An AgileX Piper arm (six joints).
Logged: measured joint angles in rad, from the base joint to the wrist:
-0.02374, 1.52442, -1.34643, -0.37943, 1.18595, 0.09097
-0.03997, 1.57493, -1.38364, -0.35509, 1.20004, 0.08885
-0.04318, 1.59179, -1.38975, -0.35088, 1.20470, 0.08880
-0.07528, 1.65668, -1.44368, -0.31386, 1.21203, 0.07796
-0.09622, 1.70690, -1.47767, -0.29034, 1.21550, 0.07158
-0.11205, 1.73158, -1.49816, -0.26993, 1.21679, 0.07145
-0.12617, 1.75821, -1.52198, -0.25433, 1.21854, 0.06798
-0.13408, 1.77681, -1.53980, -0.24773, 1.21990, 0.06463
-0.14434, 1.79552, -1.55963, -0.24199, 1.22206, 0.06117
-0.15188, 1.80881, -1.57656, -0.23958, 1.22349, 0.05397
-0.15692, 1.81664, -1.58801, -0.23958, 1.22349, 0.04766
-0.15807, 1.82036, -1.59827, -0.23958, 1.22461, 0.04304
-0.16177, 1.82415, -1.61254, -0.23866, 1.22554, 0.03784
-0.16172, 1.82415, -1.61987, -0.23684, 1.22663, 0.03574
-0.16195, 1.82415, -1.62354, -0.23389, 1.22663, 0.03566
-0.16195, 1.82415, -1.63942, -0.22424, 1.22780, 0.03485
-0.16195, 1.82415, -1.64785, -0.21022, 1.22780, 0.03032
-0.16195, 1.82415, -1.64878, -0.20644, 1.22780, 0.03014
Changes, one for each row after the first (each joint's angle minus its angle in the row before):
-0.01623, 0.05051, -0.03721, 0.02434, 0.01409, -0.00212
-0.00321, 0.01686, -0.00611, 0.00421, 0.00466, -0.00005
-0.03210, 0.06489, -0.05393, 0.03702, 0.00733, -0.01084
-0.02094, 0.05022, -0.03399, 0.02352, 0.00347, -0.00638
-0.01583, 0.02468, -0.02049, 0.02041, 0.00129, -0.00013
-0.01412, 0.02663, -0.02382, 0.01560, 0.00175, -0.00347
-0.00791, 0.01860, -0.01782, 0.00660, 0.00136, -0.00335
-0.01026, 0.01871, -0.01983, 0.00574, 0.00216, -0.00346
-0.00754, 0.01329, -0.01693, 0.00241, 0.00143, -0.00720
-0.00504, 0.00783, -0.01145, 0.00000, 0.00000, -0.00631
-0.00115, 0.00372, -0.01026, 0.00000, 0.00112, -0.00462
-0.00370, 0.00379, -0.01427, 0.00092, 0.00093, -0.00520
0.00005, 0.00000, -0.00733, 0.00182, 0.00109, -0.00210
-0.00023, 0.00000, -0.00367, 0.00295, 0.00000, -0.00008
0.00000, 0.00000, -0.01588, 0.00965, 0.00117, -0.00081
0.00000, 0.00000, -0.00843, 0.01402, 0.00000, -0.00453
0.00000, 0.00000, -0.00093, 0.00378, 0.00000, -0.00018

